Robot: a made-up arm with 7 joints. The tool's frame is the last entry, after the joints.
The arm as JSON. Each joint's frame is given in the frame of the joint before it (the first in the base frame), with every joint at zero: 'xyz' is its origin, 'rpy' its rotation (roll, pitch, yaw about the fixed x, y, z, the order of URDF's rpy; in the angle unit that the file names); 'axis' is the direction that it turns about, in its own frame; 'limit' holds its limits. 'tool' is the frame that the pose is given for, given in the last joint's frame.
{
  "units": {
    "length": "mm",
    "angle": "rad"
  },
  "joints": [
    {
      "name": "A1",
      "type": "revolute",
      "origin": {
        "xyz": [
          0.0,
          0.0,
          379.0
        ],
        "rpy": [
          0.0,
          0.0,
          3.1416
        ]
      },
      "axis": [
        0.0,
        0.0,
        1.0
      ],
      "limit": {
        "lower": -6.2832,
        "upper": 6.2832
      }
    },
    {
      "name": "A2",
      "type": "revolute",
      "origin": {
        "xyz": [
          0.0,
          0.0,
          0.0
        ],
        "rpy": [
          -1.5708,
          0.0,
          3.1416
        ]
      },
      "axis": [
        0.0,
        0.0,
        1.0
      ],
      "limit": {
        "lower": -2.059,
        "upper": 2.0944
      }
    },
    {
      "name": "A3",
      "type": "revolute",
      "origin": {
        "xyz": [
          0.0,
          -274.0,
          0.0
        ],
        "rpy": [
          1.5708,
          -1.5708,
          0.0
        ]
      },
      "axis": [
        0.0,
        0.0,
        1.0
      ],
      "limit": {
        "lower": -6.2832,
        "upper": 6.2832
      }
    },
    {
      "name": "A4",
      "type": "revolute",
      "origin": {
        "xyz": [
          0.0,
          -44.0,
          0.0
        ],
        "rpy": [
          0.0,
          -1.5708,
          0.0
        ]
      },
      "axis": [
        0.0,
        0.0,
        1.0
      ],
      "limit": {
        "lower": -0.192,
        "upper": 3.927
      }
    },
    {
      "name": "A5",
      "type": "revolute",
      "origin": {
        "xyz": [
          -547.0,
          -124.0,
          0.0
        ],
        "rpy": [
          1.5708,
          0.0,
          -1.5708
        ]
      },
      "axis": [
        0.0,
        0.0,
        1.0
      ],
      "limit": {
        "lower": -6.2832,
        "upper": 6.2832
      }
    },
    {
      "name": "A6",
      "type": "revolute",
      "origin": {
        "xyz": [
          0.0,
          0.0,
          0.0
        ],
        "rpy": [
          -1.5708,
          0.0,
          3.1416
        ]
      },
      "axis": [
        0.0,
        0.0,
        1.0
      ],
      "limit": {
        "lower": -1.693,
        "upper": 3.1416
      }
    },
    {
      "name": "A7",
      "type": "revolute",
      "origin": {
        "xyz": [
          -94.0,
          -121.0,
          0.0
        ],
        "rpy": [
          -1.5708,
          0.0,
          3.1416
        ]
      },
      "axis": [
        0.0,
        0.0,
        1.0
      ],
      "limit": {
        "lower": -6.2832,
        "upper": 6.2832
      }
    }
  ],
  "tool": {
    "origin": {
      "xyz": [
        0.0,
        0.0,
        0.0
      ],
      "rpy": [
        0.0,
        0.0,
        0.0
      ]
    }
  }
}
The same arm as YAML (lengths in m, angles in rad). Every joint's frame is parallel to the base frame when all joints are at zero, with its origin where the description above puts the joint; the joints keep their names.
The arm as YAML. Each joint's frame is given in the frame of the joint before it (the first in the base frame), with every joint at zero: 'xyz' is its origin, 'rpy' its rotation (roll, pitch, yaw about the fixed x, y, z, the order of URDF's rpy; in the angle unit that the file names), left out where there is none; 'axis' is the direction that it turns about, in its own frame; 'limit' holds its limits. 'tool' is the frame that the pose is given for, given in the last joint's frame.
units:
  length: m
  angle: rad
joints:
  - name: A1
    type: revolute
    origin:
      xyz: [0.0, 0.0, 0.379]
    axis: "+z"
    limit:
      lower: -6.2832
      upper: 6.2832
  - name: A2
    type: revolute
    origin:
      xyz: [0.0, 0.0, 0.0]
    axis: "+y"
    limit:
      lower: -2.059
      upper: 2.0944
  - name: A3
    type: revolute
    origin:
      xyz: [0.0, 0.0, 0.274]
    axis: "+z"
    limit:
      lower: -6.2832
      upper: 6.2832
  - name: A4
    type: revolute
    origin:
      xyz: [0.044, 0.0, 0.0]
    axis: "-y"
    limit:
      lower: -0.192
      upper: 3.927
  - name: A5
    type: revolute
    origin:
      xyz: [0.124, 0.0, -0.547]
    axis: "-z"
    limit:
      lower: -6.2832
      upper: 6.2832
  - name: A6
    type: revolute
    origin:
      xyz: [0.0, 0.0, 0.0]
    axis: "+y"
    limit:
      lower: -1.693
      upper: 3.1416
  - name: A7
    type: revolute
    origin:
      xyz: [0.094, 0.0, -0.121]
    axis: "-z"
    limit:
      lower: -6.2832
      upper: 6.2832
tool:
  origin:
    xyz: [0.0, 0.0, 0.0]
    rpy: [-3.1416, 0.0, 0.0]

